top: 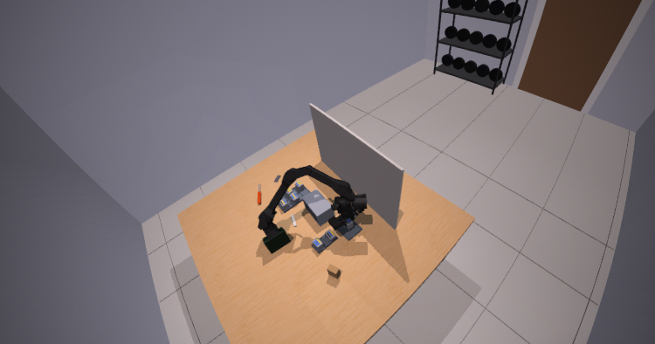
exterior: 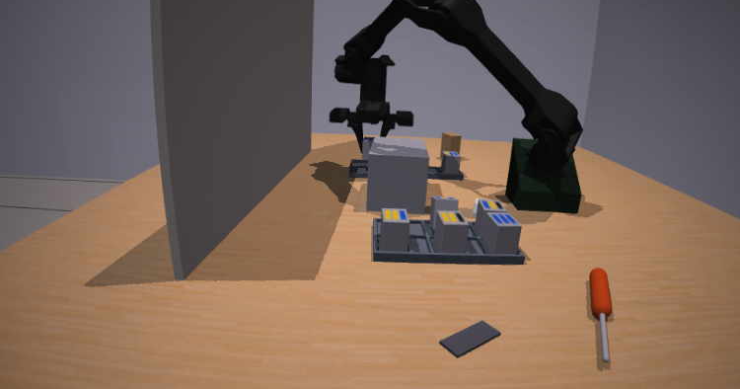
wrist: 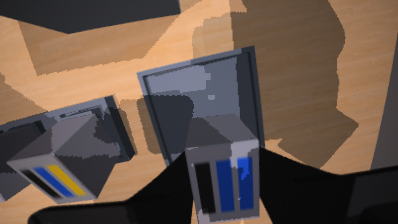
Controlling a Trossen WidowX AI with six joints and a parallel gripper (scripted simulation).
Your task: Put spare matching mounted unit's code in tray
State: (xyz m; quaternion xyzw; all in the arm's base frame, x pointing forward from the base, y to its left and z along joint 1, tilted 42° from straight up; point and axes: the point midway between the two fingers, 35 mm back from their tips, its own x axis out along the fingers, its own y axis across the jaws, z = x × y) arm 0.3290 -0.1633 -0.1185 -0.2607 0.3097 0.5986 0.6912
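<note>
Now: the grey spare 20 mm above my gripper tip. Round my gripper tip: grey wall panel: 200 mm ahead, 190 mm above, 160 mm to the left; brown block: 220 mm behind, 140 mm to the right; dark tray: 40 mm below.
</note>
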